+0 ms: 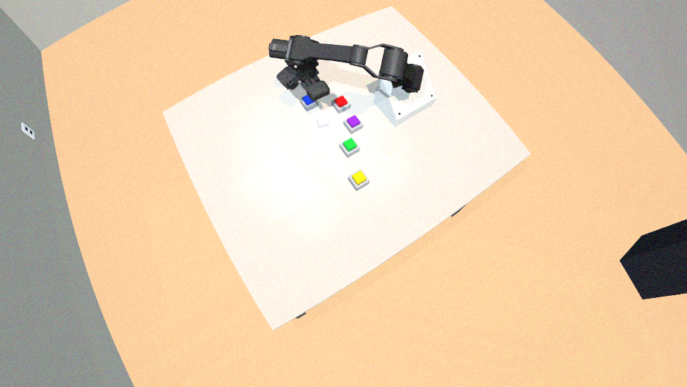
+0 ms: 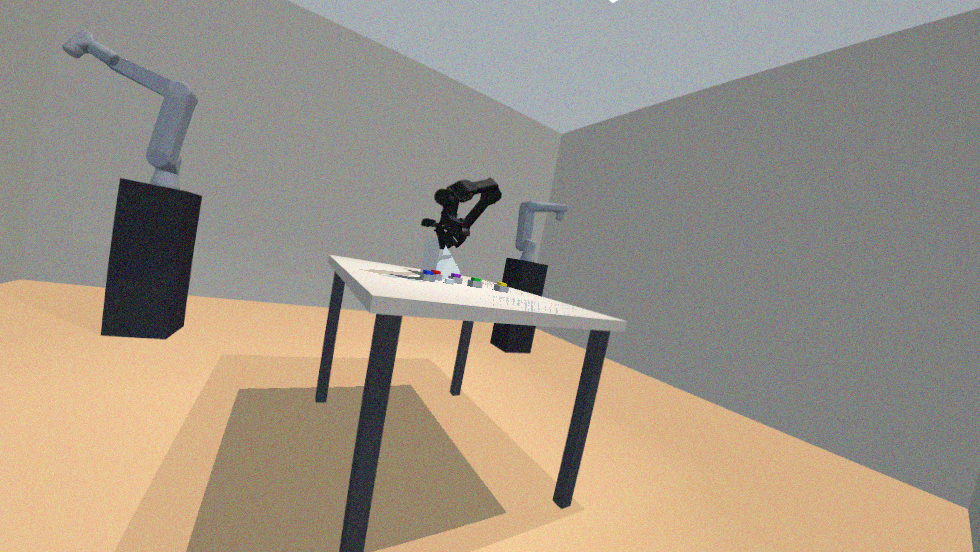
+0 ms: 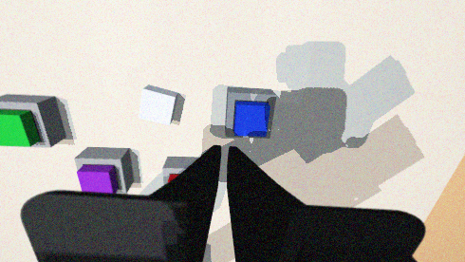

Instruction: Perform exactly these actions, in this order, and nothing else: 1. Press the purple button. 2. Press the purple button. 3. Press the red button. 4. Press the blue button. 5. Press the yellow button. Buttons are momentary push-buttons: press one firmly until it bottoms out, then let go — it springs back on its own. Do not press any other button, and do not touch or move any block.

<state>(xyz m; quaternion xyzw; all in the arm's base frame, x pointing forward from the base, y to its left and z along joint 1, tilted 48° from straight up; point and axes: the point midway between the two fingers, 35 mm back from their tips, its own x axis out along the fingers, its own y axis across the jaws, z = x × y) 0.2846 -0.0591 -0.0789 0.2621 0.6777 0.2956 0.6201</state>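
My gripper tip is now 310 mm to the right of the yellow button, 100 mm above it and 10 mm past it. The rest, counted from my gripper tip: blue button (100 mm below, 30 mm to the right, 20 mm behind); then small white block (120 mm below, 60 mm to the left, 20 mm behind); then red button (110 mm behind, 100 mm below, 30 mm to the left).
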